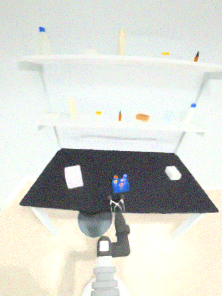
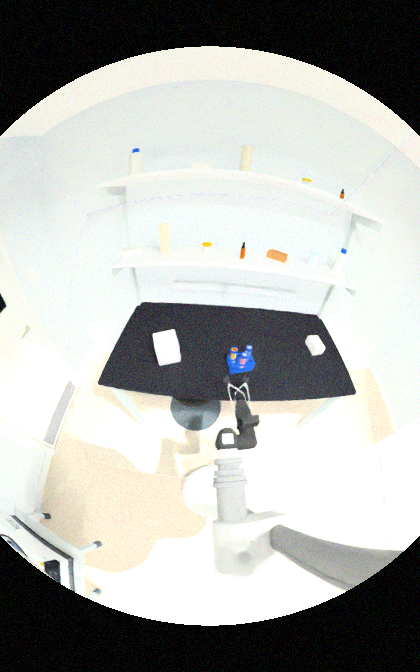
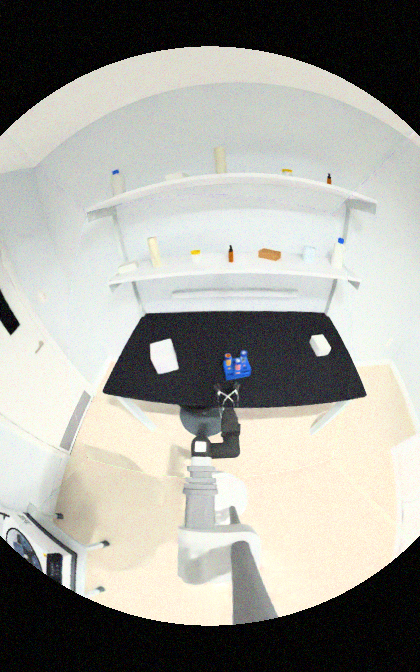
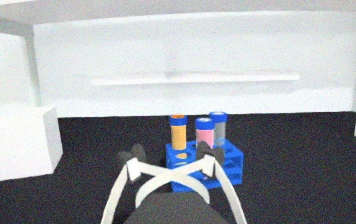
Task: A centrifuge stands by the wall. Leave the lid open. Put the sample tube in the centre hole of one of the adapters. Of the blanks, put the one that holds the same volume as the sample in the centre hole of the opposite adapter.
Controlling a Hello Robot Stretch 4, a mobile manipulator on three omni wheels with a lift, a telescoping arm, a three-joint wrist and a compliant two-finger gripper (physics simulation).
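Observation:
A blue rack stands on the black table. It holds the orange-topped sample tube at left, a pink-filled blank nearer the front, and a greyish blank behind it at right. Their labels are unreadable. My gripper is open and empty in front of the rack. The centrifuge shows partly at lower left, its bowl visible.
On the table are a white box at left and a smaller one at right. A dark round stool stands at the front edge. Two shelves hang above.

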